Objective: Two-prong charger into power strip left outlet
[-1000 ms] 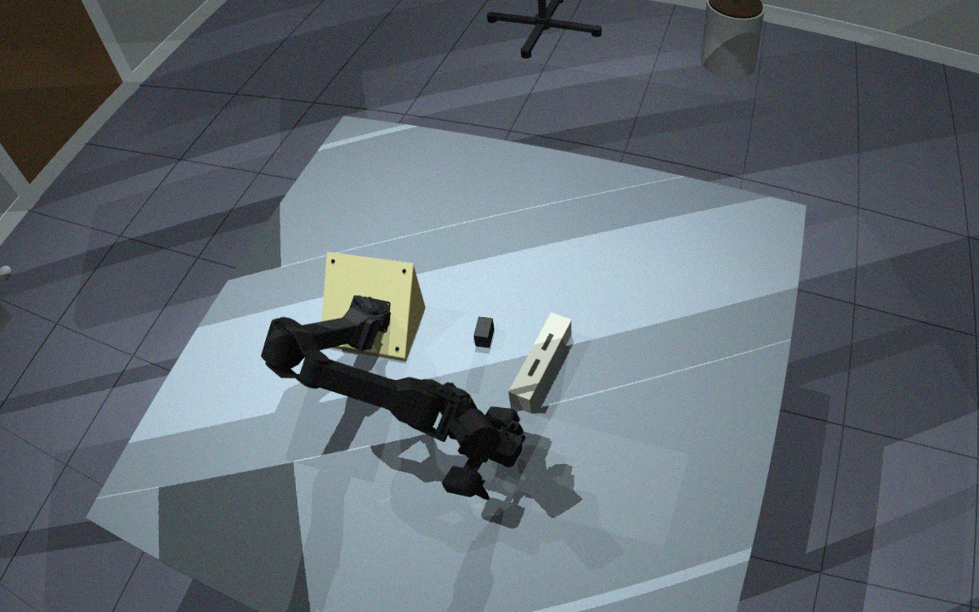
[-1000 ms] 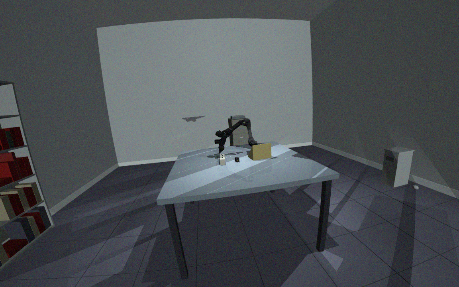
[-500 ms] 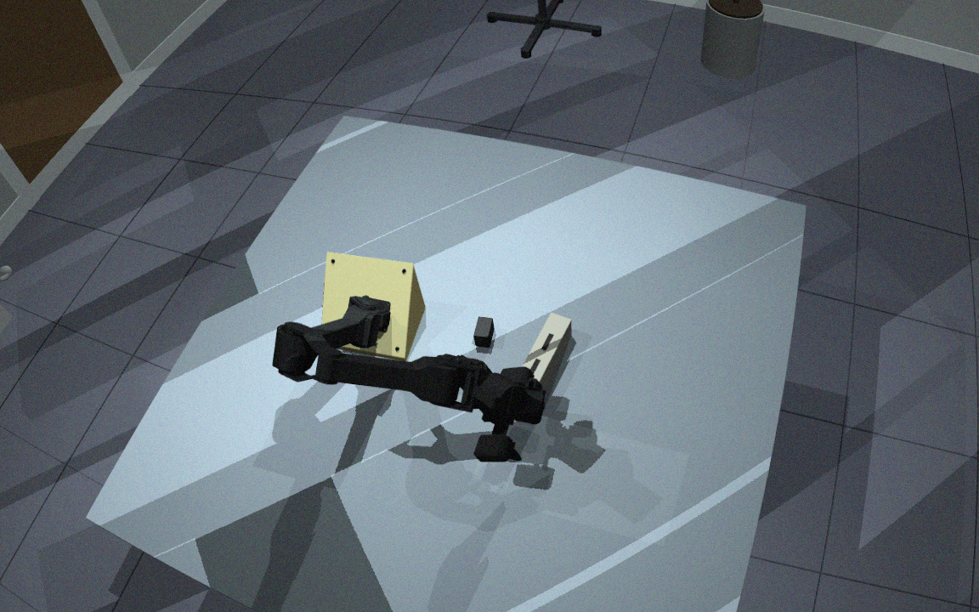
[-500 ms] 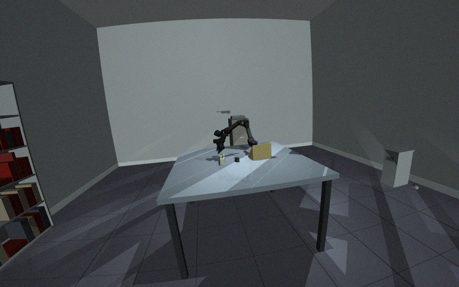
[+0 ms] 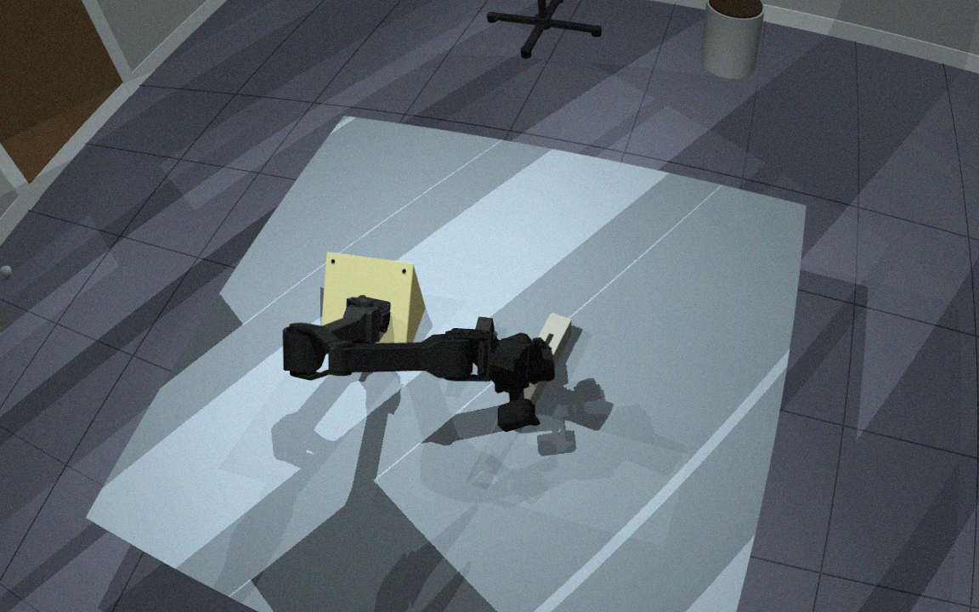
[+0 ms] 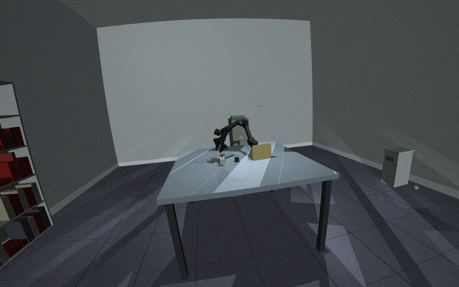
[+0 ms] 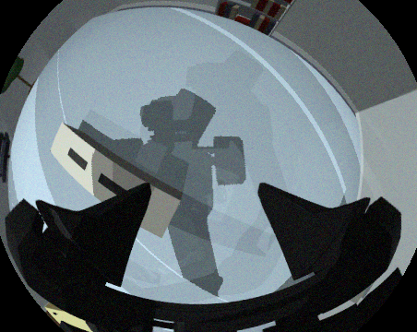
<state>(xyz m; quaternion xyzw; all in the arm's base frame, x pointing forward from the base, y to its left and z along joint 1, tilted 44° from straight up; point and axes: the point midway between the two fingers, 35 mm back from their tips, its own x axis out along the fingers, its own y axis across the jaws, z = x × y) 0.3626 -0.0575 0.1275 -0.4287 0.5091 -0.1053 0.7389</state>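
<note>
The black two-prong charger is 160 mm behind my gripper tip, 180 mm to the left of it and 60 mm below it.
</note>
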